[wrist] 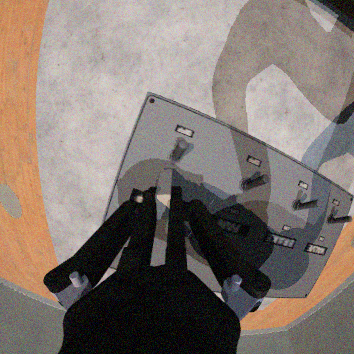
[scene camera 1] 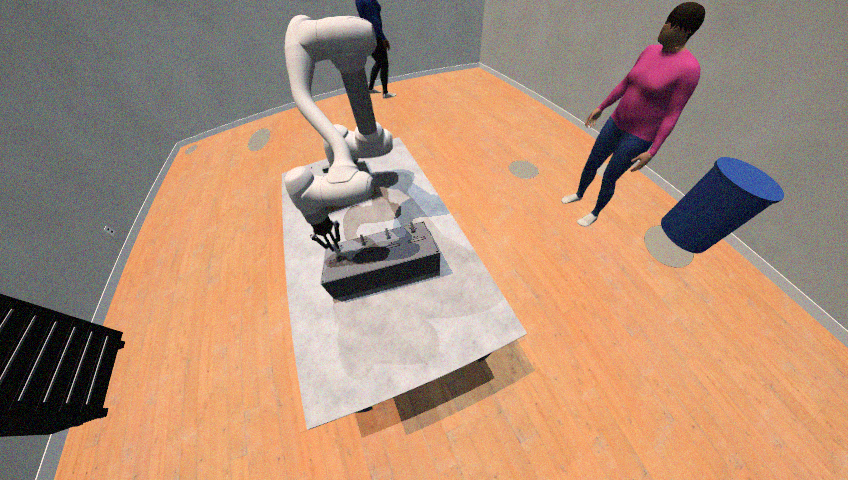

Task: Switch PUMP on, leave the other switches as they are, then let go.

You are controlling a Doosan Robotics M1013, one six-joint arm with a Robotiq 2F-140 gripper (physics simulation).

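Frame: origin at the arm's base, x left, y back, z up, level; centimetres.
Seen in the pictures: gripper, fingertip midpoint: (wrist: 166,179) (scene camera 1: 338,253).
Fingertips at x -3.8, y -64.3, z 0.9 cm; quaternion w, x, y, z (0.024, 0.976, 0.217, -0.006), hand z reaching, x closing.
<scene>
Offsets run from my fingertips to a thing's top centre. Level surfaces: height alone.
A grey switch box (scene camera 1: 380,274) (wrist: 210,137) lies on the table with a row of upright levers. The end lever {dx -0.2, dy +4.4, dz +2.1 cm} (wrist: 180,149) stands below a small label in the wrist view; its nameplate is hidden by the fingers, and its exact tilt is unclear. Beside it are the FAN lever {dx +11.8, dy +5.0, dz +2.1 cm} (scene camera 1: 363,240) (wrist: 255,181), a third lever {dx +23.8, dy +5.5, dz +2.1 cm} (scene camera 1: 387,233) (wrist: 305,204) and the VALVE lever {dx +35.8, dy +6.1, dz +2.1 cm} (scene camera 1: 412,227) (wrist: 340,219). My gripper (scene camera 1: 338,248) (wrist: 166,179) is shut and empty, low over the box's end. In the wrist view its fingertips are a little below the end lever, apart from it.
The box stands on a pale table {dz -10.5 cm} (scene camera 1: 386,339). A person in pink (scene camera 1: 657,83) stands on the floor at the right, near a blue barrel (scene camera 1: 714,208). Another person (scene camera 1: 380,53) is behind the arm. A black slatted structure (scene camera 1: 53,368) is at the left edge.
</scene>
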